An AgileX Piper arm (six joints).
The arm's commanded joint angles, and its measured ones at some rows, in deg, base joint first. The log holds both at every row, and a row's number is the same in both.
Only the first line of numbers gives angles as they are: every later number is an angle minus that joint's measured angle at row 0.
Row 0, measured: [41.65, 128.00, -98.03, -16.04, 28.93, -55.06]
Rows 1 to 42, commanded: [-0.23, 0.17, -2.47, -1.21, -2.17, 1.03]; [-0.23, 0.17, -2.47, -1.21, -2.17, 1.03]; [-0.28, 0.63, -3.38, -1.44, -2.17, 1.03]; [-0.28, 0.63, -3.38, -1.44, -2.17, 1.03]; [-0.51, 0.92, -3.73, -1.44, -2.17, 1.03]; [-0.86, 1.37, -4.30, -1.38, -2.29, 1.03]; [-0.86, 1.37, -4.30, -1.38, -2.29, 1.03]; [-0.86, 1.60, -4.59, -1.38, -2.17, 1.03]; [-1.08, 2.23, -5.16, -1.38, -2.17, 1.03]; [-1.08, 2.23, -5.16, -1.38, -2.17, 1.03]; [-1.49, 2.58, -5.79, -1.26, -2.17, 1.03]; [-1.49, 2.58, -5.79, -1.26, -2.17, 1.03]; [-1.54, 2.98, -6.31, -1.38, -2.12, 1.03]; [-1.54, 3.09, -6.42, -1.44, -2.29, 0.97]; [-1.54, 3.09, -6.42, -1.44, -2.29, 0.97]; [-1.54, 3.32, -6.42, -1.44, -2.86, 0.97]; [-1.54, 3.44, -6.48, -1.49, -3.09, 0.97]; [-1.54, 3.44, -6.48, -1.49, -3.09, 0.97]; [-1.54, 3.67, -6.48, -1.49, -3.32, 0.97]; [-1.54, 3.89, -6.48, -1.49, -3.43, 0.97]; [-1.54, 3.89, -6.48, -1.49, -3.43, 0.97]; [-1.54, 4.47, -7.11, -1.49, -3.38, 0.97]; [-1.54, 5.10, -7.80, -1.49, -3.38, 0.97]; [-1.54, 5.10, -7.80, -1.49, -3.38, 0.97]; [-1.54, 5.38, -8.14, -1.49, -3.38, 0.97]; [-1.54, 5.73, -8.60, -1.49, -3.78, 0.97]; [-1.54, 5.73, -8.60, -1.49, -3.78, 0.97]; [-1.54, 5.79, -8.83, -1.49, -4.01, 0.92]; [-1.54, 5.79, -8.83, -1.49, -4.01, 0.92]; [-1.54, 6.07, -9.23, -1.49, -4.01, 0.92]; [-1.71, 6.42, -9.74, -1.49, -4.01, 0.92]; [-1.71, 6.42, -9.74, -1.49, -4.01, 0.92]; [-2.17, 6.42, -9.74, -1.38, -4.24, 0.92]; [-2.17, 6.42, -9.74, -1.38, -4.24, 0.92]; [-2.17, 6.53, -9.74, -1.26, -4.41, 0.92]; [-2.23, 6.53, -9.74, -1.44, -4.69, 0.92]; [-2.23, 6.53, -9.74, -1.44, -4.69, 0.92]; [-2.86, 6.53, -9.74, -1.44, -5.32, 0.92]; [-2.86, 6.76, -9.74, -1.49, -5.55, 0.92]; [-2.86, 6.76, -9.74, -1.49, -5.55, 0.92]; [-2.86, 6.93, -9.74, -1.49, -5.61, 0.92]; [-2.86, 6.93, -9.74, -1.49, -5.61, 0.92]
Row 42, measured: [-2.63, 7.45, -8.83, -0.35, -1.66, 0.46]
